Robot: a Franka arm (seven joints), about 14 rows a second.
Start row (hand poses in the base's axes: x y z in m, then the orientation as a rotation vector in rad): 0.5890, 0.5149, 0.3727, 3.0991, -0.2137, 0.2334
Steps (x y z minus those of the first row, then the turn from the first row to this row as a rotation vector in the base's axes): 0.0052, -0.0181, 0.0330, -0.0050, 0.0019, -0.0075; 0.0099, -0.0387, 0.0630, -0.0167, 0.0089, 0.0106; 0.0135, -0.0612, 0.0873, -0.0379, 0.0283, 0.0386; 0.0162, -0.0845, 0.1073, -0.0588, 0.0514, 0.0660; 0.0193, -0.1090, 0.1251, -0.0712, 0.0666, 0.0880; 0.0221, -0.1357, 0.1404, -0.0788, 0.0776, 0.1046; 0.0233, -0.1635, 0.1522, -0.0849, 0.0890, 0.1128; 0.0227, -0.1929, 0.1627, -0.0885, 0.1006, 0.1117; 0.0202, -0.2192, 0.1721, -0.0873, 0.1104, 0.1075; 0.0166, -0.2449, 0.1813, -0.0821, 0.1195, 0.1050; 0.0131, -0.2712, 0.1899, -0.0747, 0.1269, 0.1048; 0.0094, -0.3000, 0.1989, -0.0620, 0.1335, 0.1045; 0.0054, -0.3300, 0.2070, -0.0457, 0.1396, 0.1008; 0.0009, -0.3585, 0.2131, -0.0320, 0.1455, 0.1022; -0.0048, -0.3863, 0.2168, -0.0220, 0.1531, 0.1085
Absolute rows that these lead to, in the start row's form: 0.5942, 0.4968, 0.4057, 3.0929, -0.2243, 0.2304; 0.5989, 0.4762, 0.4357, 3.0848, -0.1941, 0.2205; 0.6025, 0.4537, 0.4600, 3.0690, -0.1471, 0.1921; 0.6052, 0.4304, 0.4800, 3.0524, -0.1015, 0.1583; 0.6083, 0.4059, 0.4978, 3.0427, -0.0659, 0.1363; 0.6111, 0.3792, 0.5131, 3.0368, -0.0394, 0.1203; 0.6123, 0.3514, 0.5249, 3.0314, -0.0260, 0.1036; 0.6117, 0.3220, 0.5354, 3.0275, -0.0269, 0.0862; 0.6092, 0.2957, 0.5448, 3.0280, -0.0332, 0.0712; 0.6056, 0.2700, 0.5540, 3.0326, -0.0374, 0.0570; 0.6021, 0.2437, 0.5626, 3.0396, -0.0384, 0.0451; 0.5984, 0.2149, 0.5716, 3.0519, -0.0404, 0.0340; 0.5944, 0.1849, 0.5797, 3.0674, -0.0480, 0.0230; 0.5899, 0.1564, 0.5858, 3.0808, -0.0475, 0.0127; 0.5842, 0.1286, 0.5895, 3.0909, -0.0389, 0.0000
